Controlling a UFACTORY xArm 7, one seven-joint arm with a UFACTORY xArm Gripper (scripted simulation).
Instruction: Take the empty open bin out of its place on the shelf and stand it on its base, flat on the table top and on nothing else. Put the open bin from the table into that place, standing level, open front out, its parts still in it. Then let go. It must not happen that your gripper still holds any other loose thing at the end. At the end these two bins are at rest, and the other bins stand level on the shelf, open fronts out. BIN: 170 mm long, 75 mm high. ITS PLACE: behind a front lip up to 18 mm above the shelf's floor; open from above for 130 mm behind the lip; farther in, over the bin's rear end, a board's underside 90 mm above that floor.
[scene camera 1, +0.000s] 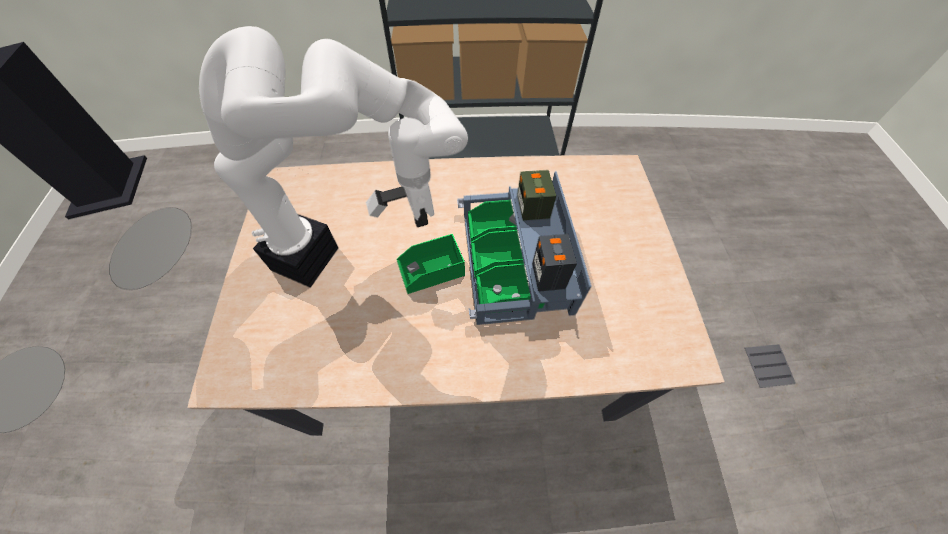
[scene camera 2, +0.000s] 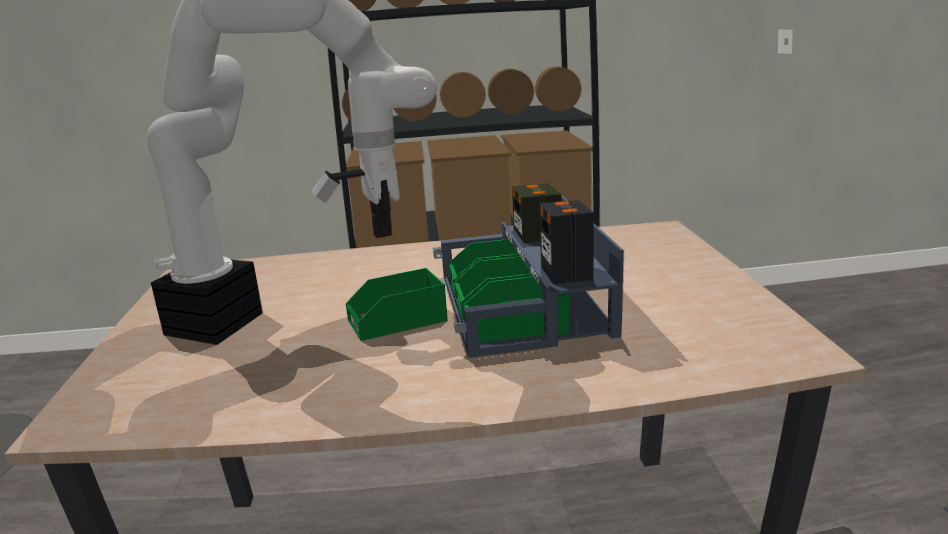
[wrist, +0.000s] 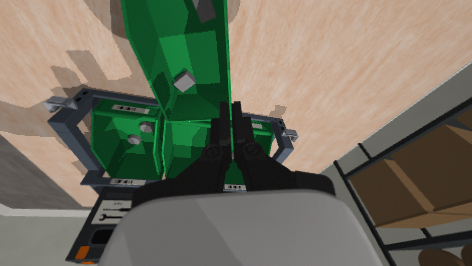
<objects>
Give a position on a green open bin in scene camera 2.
532, 324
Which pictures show the green open bin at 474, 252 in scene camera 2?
Scene camera 1, scene camera 2 and the wrist view: all of them.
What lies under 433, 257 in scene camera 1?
A green open bin.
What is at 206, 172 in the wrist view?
The gripper.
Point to a green open bin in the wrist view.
166, 46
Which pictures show the green open bin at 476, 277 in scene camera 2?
Scene camera 1, scene camera 2 and the wrist view: all of them.
</objects>
